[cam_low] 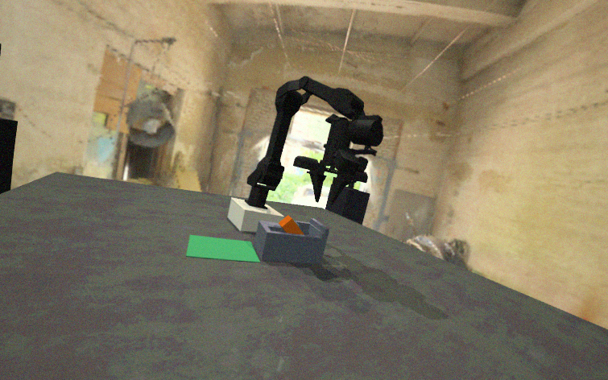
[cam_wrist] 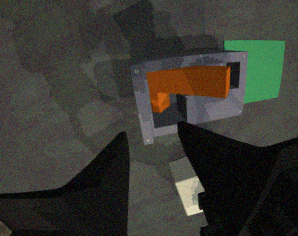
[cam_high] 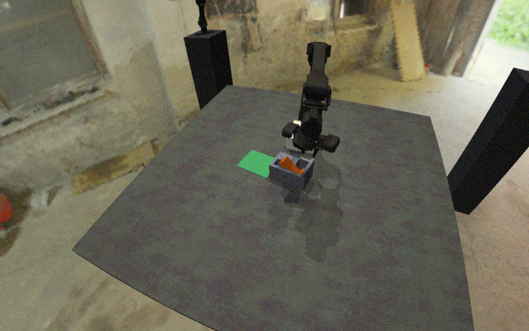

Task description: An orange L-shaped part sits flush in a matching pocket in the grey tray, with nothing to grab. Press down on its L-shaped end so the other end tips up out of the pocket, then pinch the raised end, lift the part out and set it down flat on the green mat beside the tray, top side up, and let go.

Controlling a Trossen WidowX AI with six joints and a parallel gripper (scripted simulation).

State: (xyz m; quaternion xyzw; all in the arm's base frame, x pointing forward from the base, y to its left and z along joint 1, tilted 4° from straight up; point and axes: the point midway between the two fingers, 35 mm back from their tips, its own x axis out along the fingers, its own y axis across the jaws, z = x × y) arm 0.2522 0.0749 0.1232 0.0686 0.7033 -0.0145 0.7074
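My gripper tip is now 1 cm past the orange L-shaped part, 4 cm to the left of it and 10 cm above it. Also, from my gripper tip: green mat: 3 cm behind, 22 cm to the right, 16 cm below.
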